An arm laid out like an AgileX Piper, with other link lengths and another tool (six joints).
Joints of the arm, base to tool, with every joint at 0 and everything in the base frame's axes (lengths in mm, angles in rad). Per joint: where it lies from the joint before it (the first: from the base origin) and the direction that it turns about. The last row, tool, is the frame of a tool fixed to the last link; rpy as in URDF.
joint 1: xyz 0 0 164.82 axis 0 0 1
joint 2: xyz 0 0 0 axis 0 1 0
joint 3: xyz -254.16 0 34.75 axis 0 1 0
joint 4: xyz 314.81 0 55.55 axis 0.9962 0 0.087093
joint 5: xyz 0 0 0 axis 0 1 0
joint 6: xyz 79.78 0 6.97 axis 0.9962 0 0.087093
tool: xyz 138.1 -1 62.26 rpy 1.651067 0.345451 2.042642
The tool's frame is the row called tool.
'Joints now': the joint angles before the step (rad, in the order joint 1, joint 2, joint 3, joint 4, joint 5, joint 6). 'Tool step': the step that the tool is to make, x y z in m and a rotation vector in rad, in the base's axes. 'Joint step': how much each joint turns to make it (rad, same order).
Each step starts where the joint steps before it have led.
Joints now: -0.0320 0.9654 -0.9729 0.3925 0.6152 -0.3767
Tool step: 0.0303 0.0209 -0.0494 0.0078 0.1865 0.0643
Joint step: 0.0341 0.1840 -0.0949 -0.0054 0.1016 0.0151
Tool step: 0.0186 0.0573 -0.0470 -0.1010 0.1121 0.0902
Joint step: 0.1787 0.1582 -0.0714 -0.1981 0.0068 0.1477
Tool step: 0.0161 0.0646 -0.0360 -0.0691 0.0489 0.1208
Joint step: 0.1399 0.1714 -0.0949 -0.0790 -0.0156 0.0356
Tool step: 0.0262 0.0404 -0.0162 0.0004 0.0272 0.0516
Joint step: 0.0524 0.1710 -0.1518 0.0097 0.0062 -0.0001
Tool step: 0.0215 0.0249 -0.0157 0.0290 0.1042 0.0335
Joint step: 0.0000 0.1718 -0.2044 0.0831 0.1245 -0.0339
